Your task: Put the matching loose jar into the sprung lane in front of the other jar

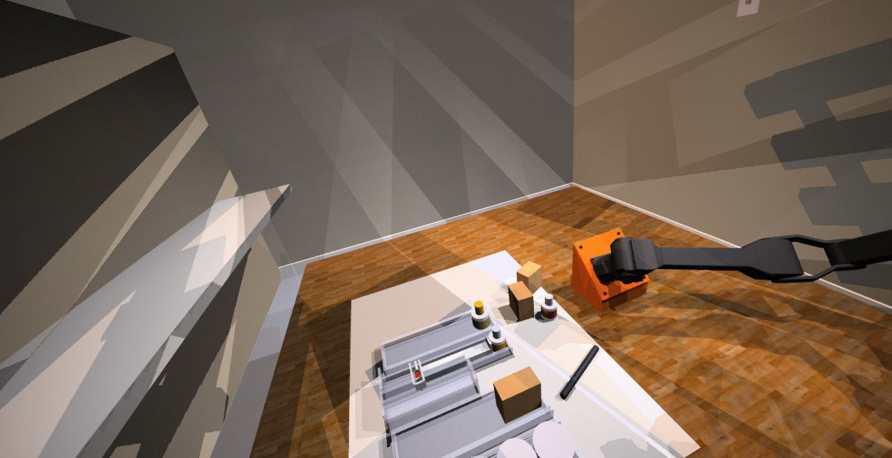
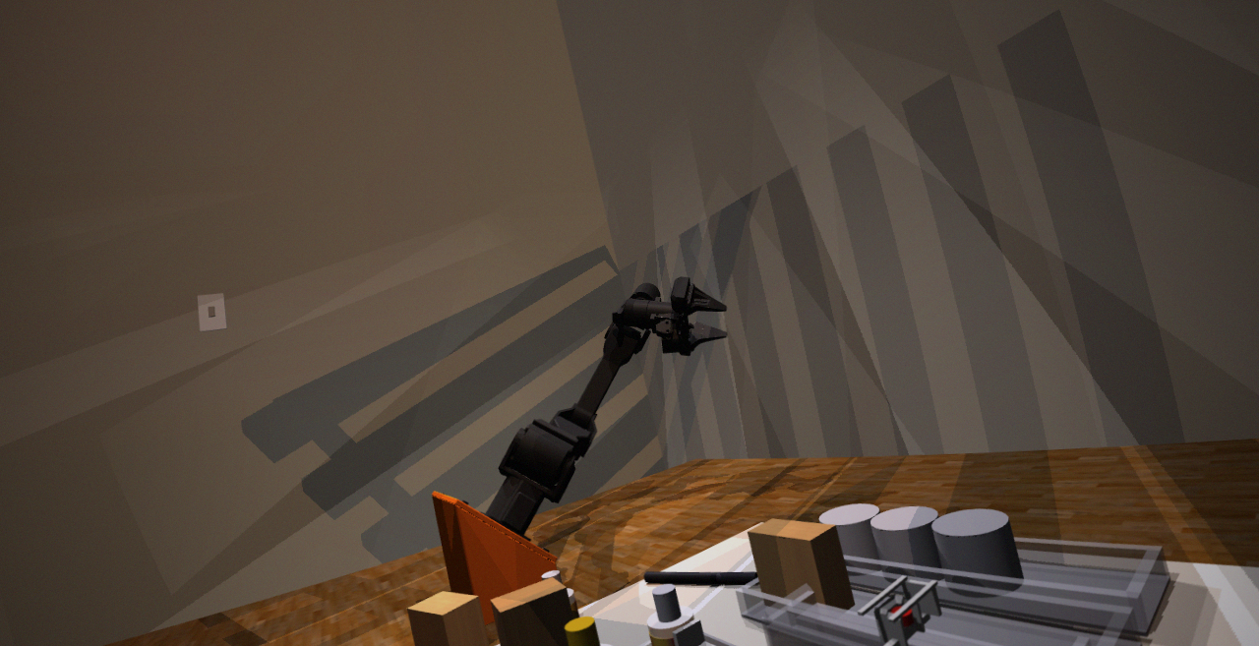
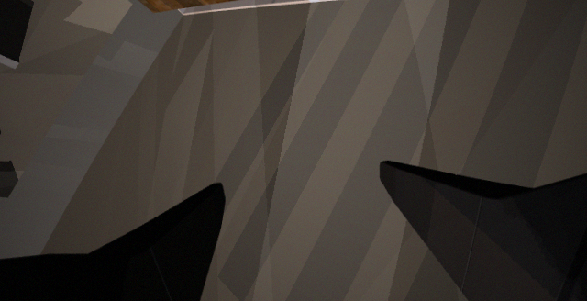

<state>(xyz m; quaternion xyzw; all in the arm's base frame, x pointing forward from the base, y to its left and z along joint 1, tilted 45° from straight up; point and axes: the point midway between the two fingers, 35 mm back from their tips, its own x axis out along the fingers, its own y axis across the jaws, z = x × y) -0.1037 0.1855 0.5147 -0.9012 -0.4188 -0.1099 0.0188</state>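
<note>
My gripper tip is 43 cm short of the brown box, 35 cm to the left of it and 27 cm above it. Also, from my gripper tip: pusher plate: 52 cm ahead, 44 cm to the right, 25 cm below; then lane: 56 cm ahead, 44 cm to the right, 28 cm below; then black rod: 36 cm to the right, 30 cm below, 28 cm ahead.
</note>
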